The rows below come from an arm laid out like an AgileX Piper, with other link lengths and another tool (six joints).
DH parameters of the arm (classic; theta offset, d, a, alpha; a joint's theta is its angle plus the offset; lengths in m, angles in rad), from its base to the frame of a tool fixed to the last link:
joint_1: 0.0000 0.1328 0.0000 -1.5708
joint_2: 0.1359 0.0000 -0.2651 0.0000
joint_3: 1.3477 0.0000 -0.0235 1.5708
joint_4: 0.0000 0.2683 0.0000 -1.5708
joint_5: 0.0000 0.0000 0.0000 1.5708
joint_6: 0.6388 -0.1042 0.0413 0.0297
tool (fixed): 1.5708 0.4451 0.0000 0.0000
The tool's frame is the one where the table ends.
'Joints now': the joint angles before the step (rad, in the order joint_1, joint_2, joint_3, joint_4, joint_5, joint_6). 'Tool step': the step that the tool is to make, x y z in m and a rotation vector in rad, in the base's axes. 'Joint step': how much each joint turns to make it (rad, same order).
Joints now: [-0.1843 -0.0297 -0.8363 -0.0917 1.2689 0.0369]
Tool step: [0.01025 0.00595 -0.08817 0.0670 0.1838 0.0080]
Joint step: [0.0026 -0.0001 0.1948 0.0188 0.0000 0.0220]
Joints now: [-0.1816 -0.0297 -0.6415 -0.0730 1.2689 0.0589]
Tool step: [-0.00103 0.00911 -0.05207 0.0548 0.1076 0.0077]
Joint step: [0.0122 0.0040 0.1132 0.0159 0.0000 0.0274]
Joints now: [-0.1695 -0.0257 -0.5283 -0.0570 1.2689 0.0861]
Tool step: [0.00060 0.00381 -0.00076 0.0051 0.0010 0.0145]
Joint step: [0.0151 0.0004 0.0016 0.0025 -0.0001 0.0035]
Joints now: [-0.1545 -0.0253 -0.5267 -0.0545 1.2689 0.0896]
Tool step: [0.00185 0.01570 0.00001 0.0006 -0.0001 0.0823]
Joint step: [0.0819 0.0000 0.0000 0.0007 0.0000 0.0001]
